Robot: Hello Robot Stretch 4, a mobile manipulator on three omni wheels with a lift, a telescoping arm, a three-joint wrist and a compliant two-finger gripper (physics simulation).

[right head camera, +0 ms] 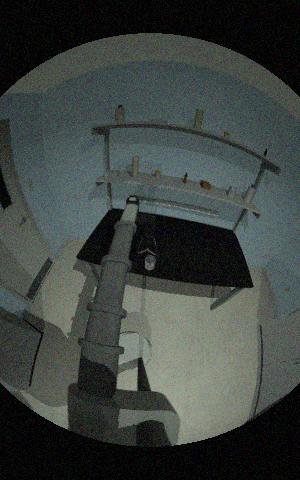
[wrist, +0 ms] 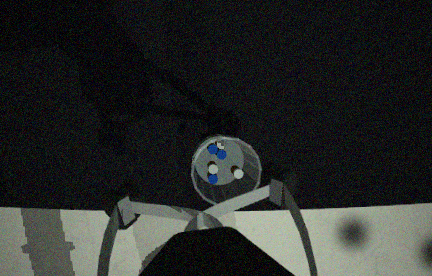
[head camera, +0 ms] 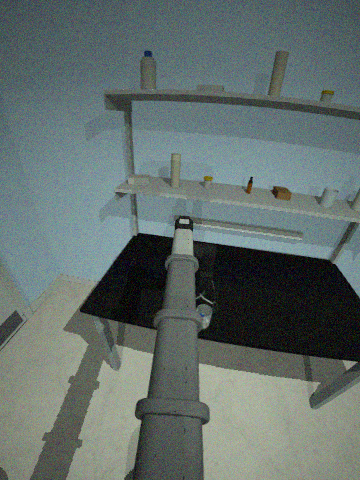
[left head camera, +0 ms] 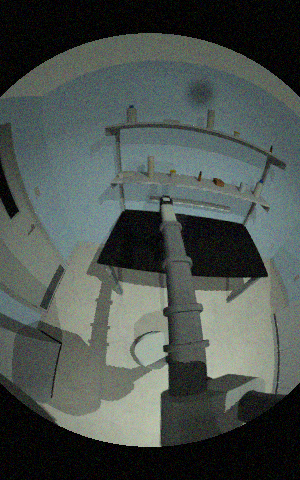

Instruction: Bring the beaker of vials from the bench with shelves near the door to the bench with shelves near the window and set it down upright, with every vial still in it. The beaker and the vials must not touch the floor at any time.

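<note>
A clear beaker [head camera: 204, 316] [right head camera: 150, 263] [wrist: 227, 192] stands upright near the front edge of the black bench top [head camera: 280, 295] [left head camera: 225, 245] [right head camera: 200, 255] [wrist: 325, 100]. Several vials with blue and white caps show inside it in the wrist view. My gripper [right head camera: 147, 252] [wrist: 200, 186] is open and empty, pointing down over the bench. In the wrist view the beaker lies between the two fingertip directions, slightly beyond their line, and a finger link overlaps its near rim. The exact height gap is unclear. In the left head view my arm hides the beaker. The bench near the window cannot be identified.
A lower shelf [head camera: 230, 196] and an upper shelf [head camera: 190, 97] above the bench hold bottles, jars and boxes. My telescoping arm [head camera: 177, 355] [left head camera: 184, 295] [right head camera: 107, 295] reaches over the bench. A door [left head camera: 25, 220] is at the left. Bench legs [head camera: 107, 345] stand below the front edge.
</note>
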